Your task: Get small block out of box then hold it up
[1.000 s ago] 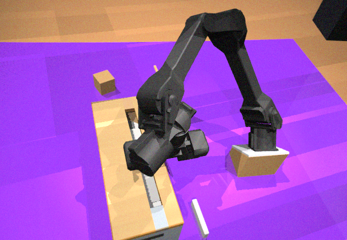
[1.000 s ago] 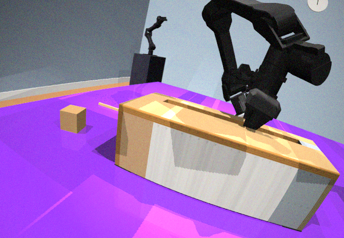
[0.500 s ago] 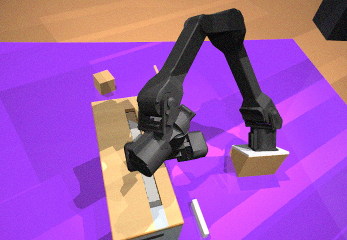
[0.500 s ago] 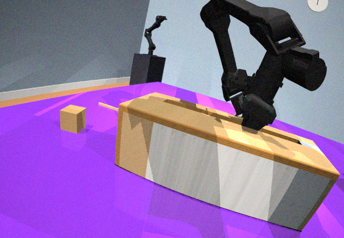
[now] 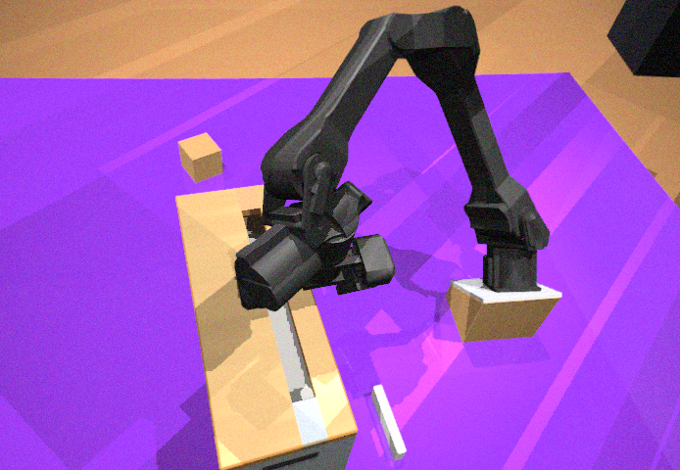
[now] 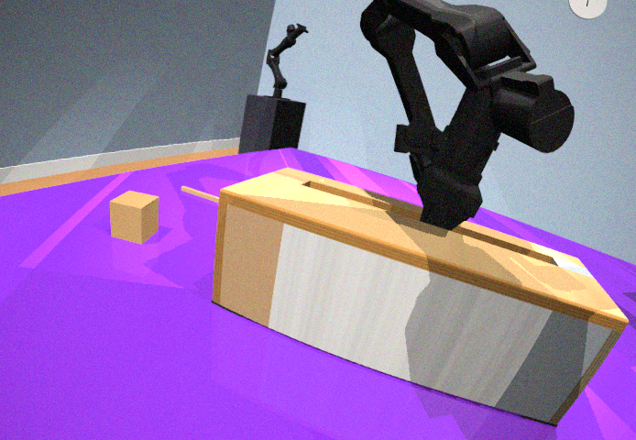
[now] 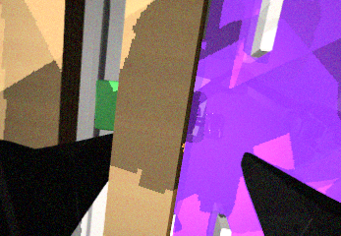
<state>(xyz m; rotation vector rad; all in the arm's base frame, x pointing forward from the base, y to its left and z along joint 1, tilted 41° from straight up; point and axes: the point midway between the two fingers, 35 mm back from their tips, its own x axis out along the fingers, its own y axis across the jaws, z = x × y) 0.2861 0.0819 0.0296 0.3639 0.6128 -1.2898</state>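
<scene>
My gripper tip is 50 mm short of the green block and 10 mm to the left of it. Also, from my gripper tip: long box 30 mm below, 30 mm ahead, 20 mm to the left; thin tan stick 380 mm to the right, 90 mm below, 20 mm behind.
</scene>
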